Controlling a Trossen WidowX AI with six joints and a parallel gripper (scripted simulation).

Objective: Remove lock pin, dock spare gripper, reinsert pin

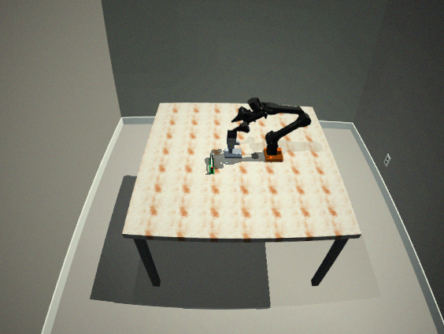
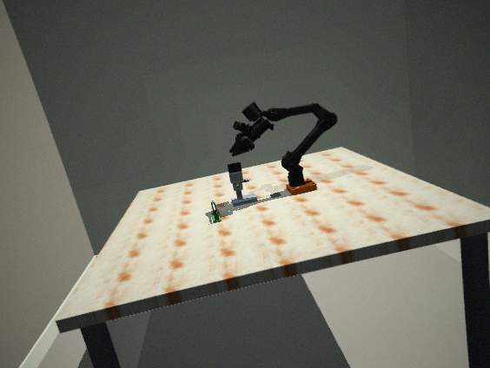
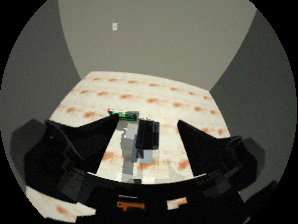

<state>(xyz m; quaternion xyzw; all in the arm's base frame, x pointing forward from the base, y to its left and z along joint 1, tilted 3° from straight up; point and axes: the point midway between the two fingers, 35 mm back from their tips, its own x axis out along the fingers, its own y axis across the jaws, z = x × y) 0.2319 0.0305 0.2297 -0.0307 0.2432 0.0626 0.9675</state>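
My gripper tip is now 110 mm short of the green holder, 120 mm to the right of it and 200 mm above it. The rest, counted from my gripper tip: spare gripper (10 mm to the right, 100 mm below); grey mount (10 mm behind, 180 mm below).
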